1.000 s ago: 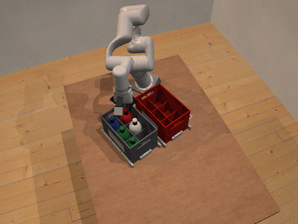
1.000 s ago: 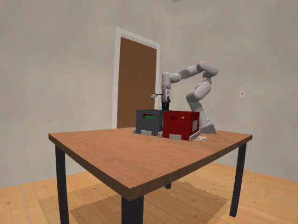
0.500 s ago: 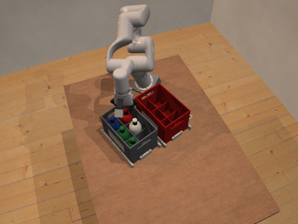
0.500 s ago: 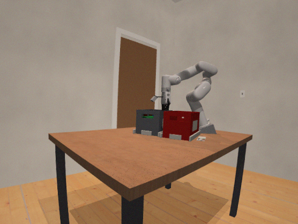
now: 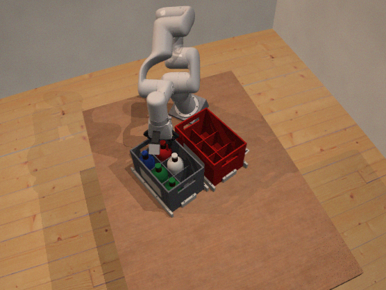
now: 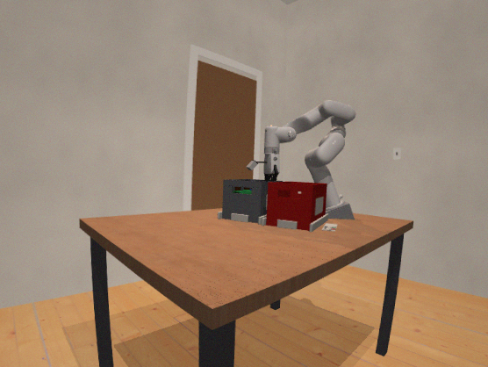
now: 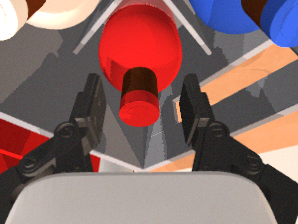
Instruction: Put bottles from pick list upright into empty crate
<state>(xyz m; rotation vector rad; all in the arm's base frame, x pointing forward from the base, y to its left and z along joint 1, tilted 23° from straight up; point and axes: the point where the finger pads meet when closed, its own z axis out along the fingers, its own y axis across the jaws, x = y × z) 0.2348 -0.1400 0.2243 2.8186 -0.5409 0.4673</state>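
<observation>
Right now the red bottle is 70 mm below my hand. The rest, counted from my hand: white bottle 80 mm ahead, 70 mm below, 30 mm to the left; blue bottle 90 mm to the right, 70 mm below, 30 mm ahead; grey crate 100 mm ahead, 70 mm below, 10 mm to the right.
</observation>
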